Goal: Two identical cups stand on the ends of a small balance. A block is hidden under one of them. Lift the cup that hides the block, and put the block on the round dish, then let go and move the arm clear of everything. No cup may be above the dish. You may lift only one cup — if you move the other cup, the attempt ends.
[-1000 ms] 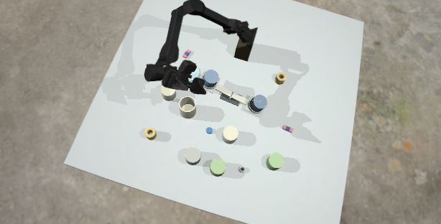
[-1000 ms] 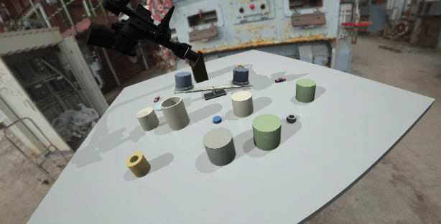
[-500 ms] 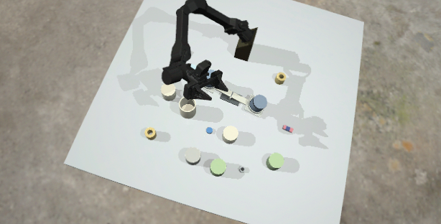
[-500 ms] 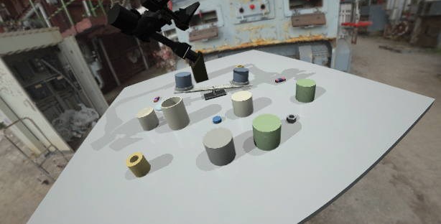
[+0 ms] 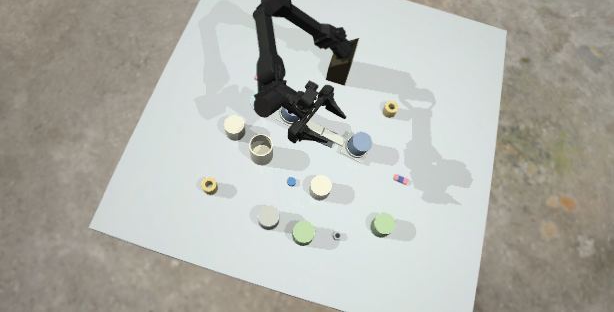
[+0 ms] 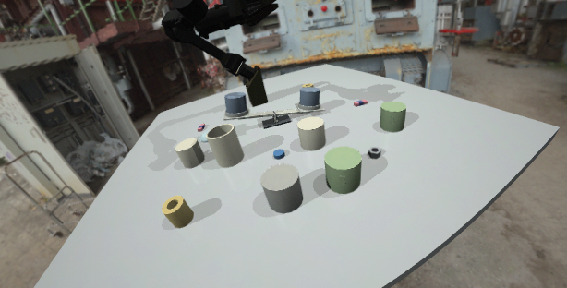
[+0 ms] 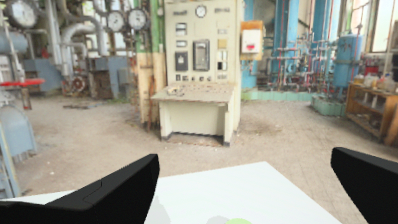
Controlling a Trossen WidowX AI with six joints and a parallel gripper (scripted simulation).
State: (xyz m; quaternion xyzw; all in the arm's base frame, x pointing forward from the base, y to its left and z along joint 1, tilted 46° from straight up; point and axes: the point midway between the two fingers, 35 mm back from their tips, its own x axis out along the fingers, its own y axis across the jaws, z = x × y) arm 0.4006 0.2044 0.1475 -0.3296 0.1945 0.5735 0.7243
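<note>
Now: gripper tip 120 mm past the mint-green block, 80 mm to the right of it and 330 mm above it. Round my gripper tip: beige cup (10 mm ahead, 220 mm to the right, 330 mm below); small balance (130 mm behind, 50 mm to the right, 350 mm below); blue disc (70 mm ahead, 90 mm to the right, 370 mm below).
</note>
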